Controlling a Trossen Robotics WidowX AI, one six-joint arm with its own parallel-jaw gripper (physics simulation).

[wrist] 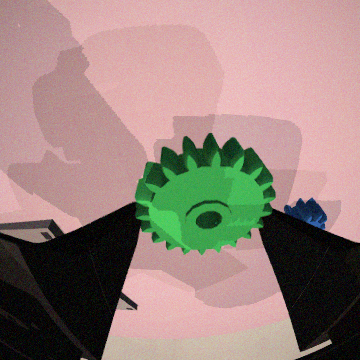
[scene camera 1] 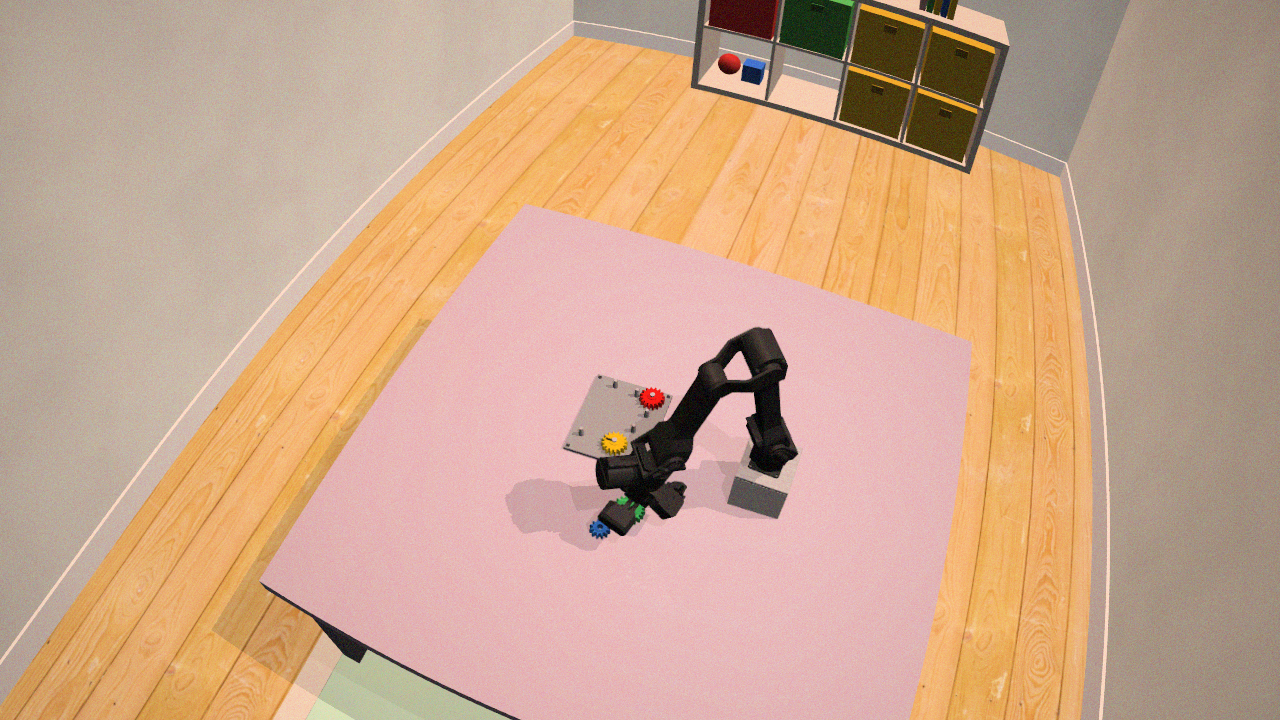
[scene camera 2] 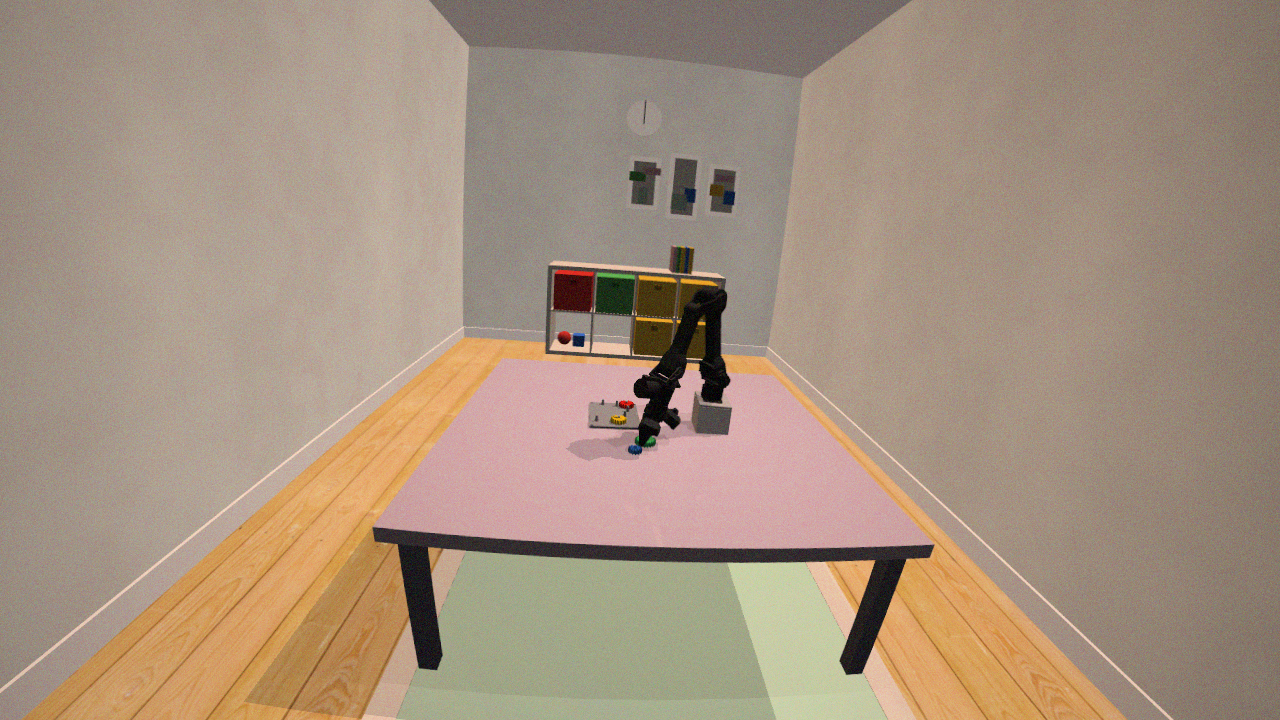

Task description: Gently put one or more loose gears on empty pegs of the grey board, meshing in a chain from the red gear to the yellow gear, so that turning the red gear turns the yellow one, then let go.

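Where they show: gripper, between the fingertips: (wrist: 201,212) (scene camera 1: 623,509) (scene camera 2: 641,442); arm's base, origin of its link: (scene camera 1: 768,460) (scene camera 2: 711,398).
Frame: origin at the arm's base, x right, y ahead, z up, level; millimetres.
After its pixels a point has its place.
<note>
My gripper (scene camera 1: 639,510) {x -156, y 230, z -103 mm} (scene camera 2: 659,431) {x -156, y 230, z -103 mm} (wrist: 201,212) {x -156, y 230, z -103 mm} is shut on the green gear (scene camera 1: 638,514) {x -162, y 197, z -91 mm} (scene camera 2: 649,441) {x -173, y 208, z -91 mm} (wrist: 235,190) {x -168, y 207, z -91 mm}, one finger against each side of its teeth. The gear's hub and hole face the wrist camera. Whether it touches the table is unclear. The small blue gear (scene camera 1: 598,529) {x -228, y 252, z -88 mm} (scene camera 2: 634,449) {x -233, y 254, z -91 mm} (wrist: 307,215) {x -217, y 233, z -92 mm} lies beside it, partly behind a finger in the wrist view. The grey board (scene camera 1: 595,411) {x 38, y 380, z -98 mm} (scene camera 2: 608,411) {x 58, y 346, z -98 mm} (wrist: 25,231) {x -32, y 237, z -98 mm} carries the red gear (scene camera 1: 651,397) {x 110, y 284, z -80 mm} (scene camera 2: 626,403) {x 106, y 284, z -82 mm} and the yellow gear (scene camera 1: 614,442) (scene camera 2: 618,419) {x -40, y 308, z -83 mm}. Several bare pegs stand on it. The arm hides the board's near right corner.
The arm stands on a grey block (scene camera 1: 756,493) {x -57, y -2, z -38 mm} (scene camera 2: 711,416) {x -57, y 4, z -42 mm}, right of the board on the pink table (scene camera 1: 805,608) {x -230, y -182, z -106 mm} (scene camera 2: 537,501) {x -518, y 488, z -106 mm}. A shelf unit (scene camera 1: 989,98) (scene camera 2: 548,308) stands on the floor behind the table.
</note>
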